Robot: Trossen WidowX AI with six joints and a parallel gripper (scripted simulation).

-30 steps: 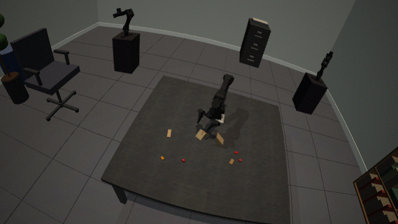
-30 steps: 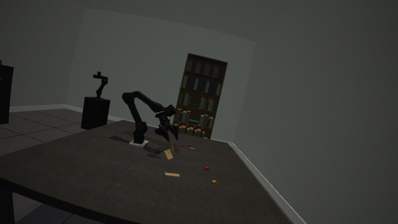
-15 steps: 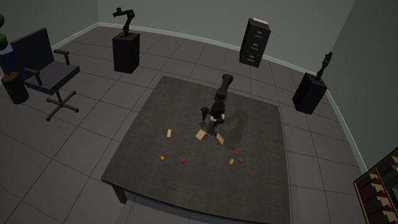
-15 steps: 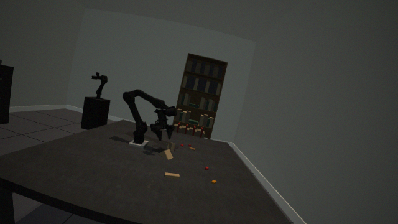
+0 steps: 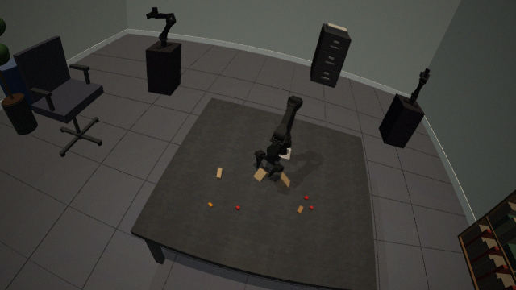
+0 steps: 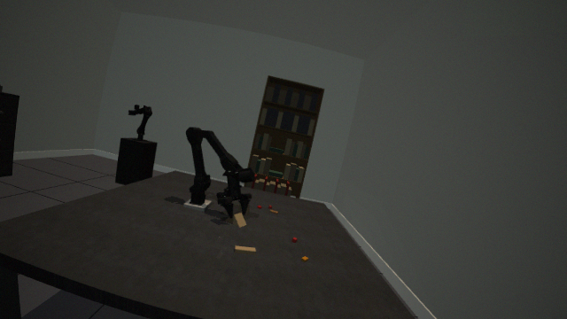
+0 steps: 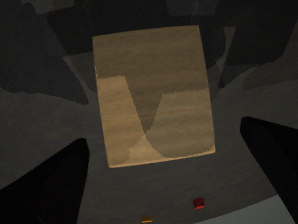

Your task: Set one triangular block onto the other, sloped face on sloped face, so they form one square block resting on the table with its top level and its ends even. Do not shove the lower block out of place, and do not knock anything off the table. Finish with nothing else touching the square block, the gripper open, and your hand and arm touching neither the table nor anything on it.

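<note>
Now: the tan triangular block 1 cm below my gripper tip. Round my gripper tip: orange cube 29 cm ahead, 24 cm to the right, 3 cm below.
</note>
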